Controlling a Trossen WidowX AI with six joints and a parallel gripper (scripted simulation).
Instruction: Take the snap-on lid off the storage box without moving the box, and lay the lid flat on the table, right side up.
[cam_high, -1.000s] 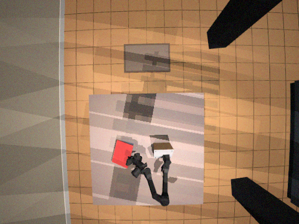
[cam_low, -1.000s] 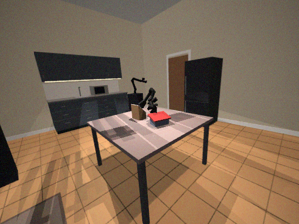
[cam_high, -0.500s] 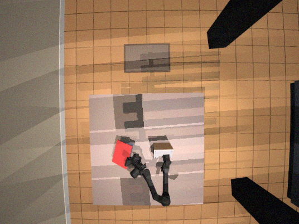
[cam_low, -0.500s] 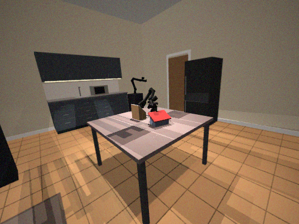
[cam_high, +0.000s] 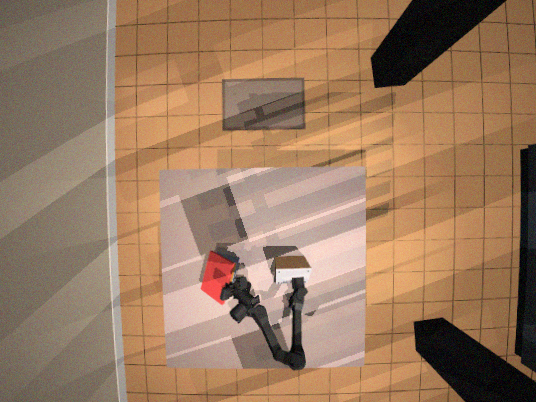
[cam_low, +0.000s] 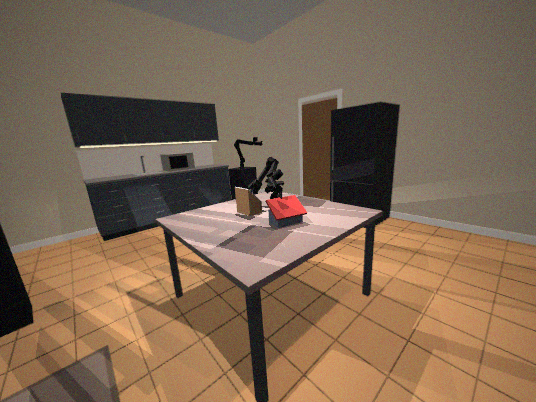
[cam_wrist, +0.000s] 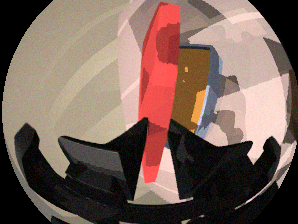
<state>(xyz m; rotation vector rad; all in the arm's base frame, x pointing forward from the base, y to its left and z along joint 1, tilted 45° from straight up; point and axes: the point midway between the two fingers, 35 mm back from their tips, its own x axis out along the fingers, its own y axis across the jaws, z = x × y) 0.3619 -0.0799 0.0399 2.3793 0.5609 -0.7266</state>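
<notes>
The red lid is 70 mm ahead of my gripper tip, 30 mm to the right of it and 40 mm below it. The rest, counted from my gripper tip: storage box: 50 mm ahead, 20 mm to the right, 110 mm below.
</notes>
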